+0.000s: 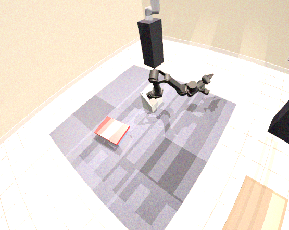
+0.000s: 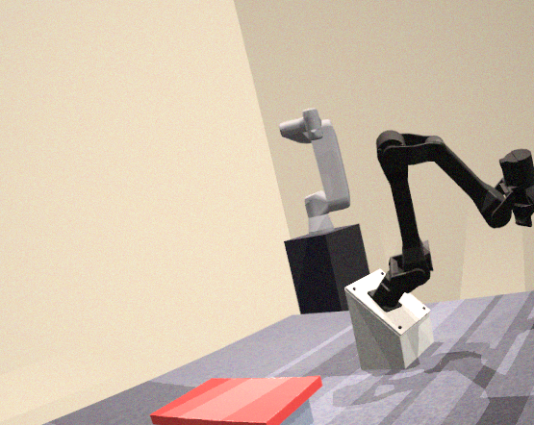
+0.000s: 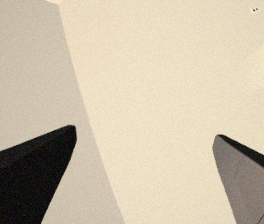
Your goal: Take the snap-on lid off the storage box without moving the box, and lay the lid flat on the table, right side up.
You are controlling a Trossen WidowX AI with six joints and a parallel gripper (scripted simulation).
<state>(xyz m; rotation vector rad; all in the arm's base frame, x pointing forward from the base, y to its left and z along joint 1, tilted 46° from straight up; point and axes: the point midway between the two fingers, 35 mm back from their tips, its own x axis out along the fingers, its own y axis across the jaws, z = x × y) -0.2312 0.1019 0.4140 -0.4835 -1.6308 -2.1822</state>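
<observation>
My gripper tip is 72 cm short of the red lid, 39 cm to the left of it and 25 cm above it. Round my gripper tip: grey storage box: 72 cm ahead, 39 cm to the right, 30 cm below.
</observation>
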